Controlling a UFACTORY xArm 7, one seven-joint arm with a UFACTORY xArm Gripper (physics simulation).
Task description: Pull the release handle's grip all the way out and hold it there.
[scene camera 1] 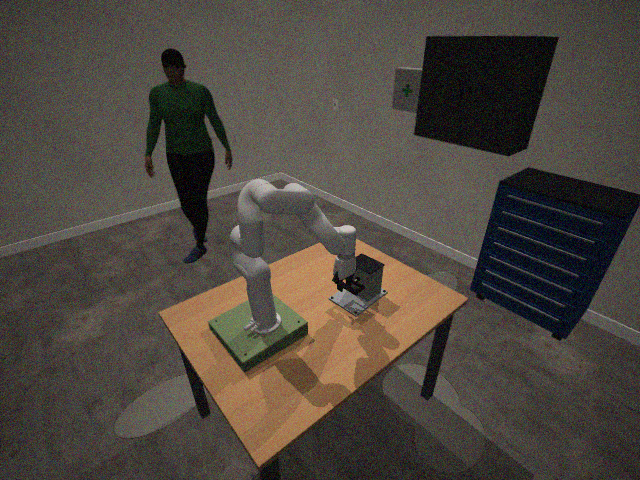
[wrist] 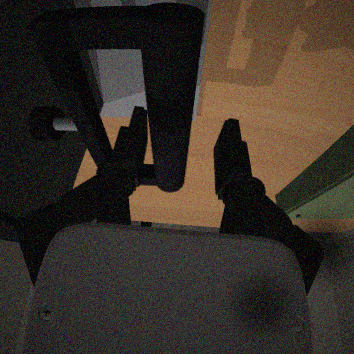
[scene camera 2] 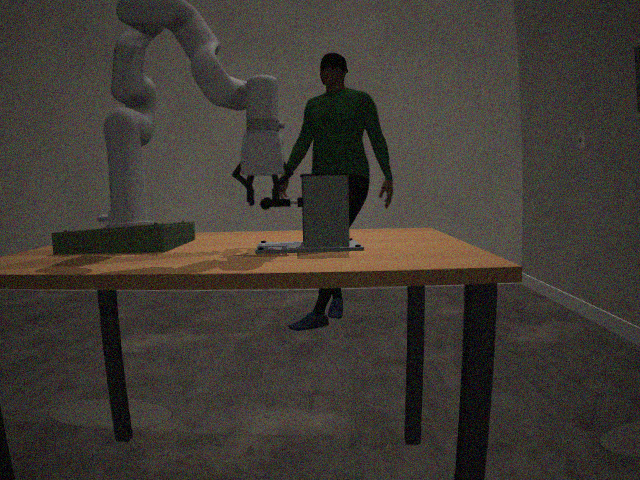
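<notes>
The release handle is a black frame with a thick round grip bar [scene camera 2: 265,203] [wrist: 172,100]. A short bright rod [wrist: 64,124] joins it to the side of a grey box-shaped housing [scene camera 1: 372,281] [scene camera 2: 325,211]. My gripper [scene camera 2: 264,200] [wrist: 183,128] is partly open, pointing down at the handle. In the wrist view one finger is inside the frame's opening, and the other is on the outer side of the grip bar, with a gap. The bar lies between the fingers but is not clamped. In scene camera 1 the fingers and handle blend together.
The housing stands on a light metal plate [scene camera 1: 337,299] [scene camera 2: 276,249] on the wooden table [scene camera 1: 289,279] [scene camera 2: 403,253]. The arm's green base block [scene camera 1: 232,330] [scene camera 2: 124,240] stands at the other side. A person [scene camera 1: 183,118] [scene camera 2: 338,129] stands beyond the table. A blue drawer cabinet [scene camera 1: 542,253] stands at the right.
</notes>
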